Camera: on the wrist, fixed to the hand. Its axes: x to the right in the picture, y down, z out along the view.
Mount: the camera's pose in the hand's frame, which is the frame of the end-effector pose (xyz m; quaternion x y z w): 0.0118 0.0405 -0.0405 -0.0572 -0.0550 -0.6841 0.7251
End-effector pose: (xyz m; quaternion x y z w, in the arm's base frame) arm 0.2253 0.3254 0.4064 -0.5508 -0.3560 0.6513 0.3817
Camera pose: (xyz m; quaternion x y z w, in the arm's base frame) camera 0.2599 0.3192 0.3597 -0.1419 -0.6932 0.2211 0.6712
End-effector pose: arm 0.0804 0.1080 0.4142 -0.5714 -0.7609 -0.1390 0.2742
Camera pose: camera 0.1269 0.1086 0.4497 0.0829 -0.9497 -0.3005 0.0292
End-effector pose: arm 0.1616 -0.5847 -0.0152 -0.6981 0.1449 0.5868 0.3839
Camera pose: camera 0.1670 -0.6372 -0.0403 -0.5950 -0.4272 0.2095 0.6478
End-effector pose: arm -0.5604 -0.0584 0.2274 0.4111 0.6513 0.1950 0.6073
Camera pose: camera -0.5859 -0.0156 0.2580 -0.1715 0.7089 -0.2594 0.6331
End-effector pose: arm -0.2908 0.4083 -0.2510 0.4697 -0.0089 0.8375 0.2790
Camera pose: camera -0.3465 0.3907 -0.2543 0.3768 0.2516 0.3901 0.8016
